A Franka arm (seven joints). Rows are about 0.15 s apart.
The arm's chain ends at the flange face. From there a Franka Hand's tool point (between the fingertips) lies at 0.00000 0.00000 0.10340 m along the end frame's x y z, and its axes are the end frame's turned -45 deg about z.
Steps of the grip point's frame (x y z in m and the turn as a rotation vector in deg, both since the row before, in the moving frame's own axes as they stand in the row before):
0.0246, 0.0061, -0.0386, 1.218, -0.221, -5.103
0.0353, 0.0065, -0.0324, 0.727, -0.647, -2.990
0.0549, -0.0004, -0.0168, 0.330, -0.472, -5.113
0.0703, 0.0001, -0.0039, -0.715, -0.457, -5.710
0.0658, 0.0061, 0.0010, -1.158, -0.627, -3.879
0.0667, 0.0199, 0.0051, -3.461, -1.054, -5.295
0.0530, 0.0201, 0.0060, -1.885, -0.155, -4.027
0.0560, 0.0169, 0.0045, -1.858, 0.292, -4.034
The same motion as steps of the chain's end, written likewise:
0.0236, -0.0119, -0.0386, 0.705, -1.018, -5.103
0.0313, -0.0203, -0.0324, 0.057, -0.972, -2.990
0.0396, -0.0393, -0.0168, -0.100, -0.567, -5.113
0.0494, -0.0511, -0.0039, -0.829, 0.182, -5.710
0.0501, -0.0445, 0.0010, -1.262, 0.375, -3.879
0.0579, -0.0387, 0.0053, -3.193, 1.702, -5.295
0.0494, -0.0258, 0.0061, -1.442, 1.223, -4.027
0.0487, -0.0295, 0.0046, -1.107, 1.520, -4.034

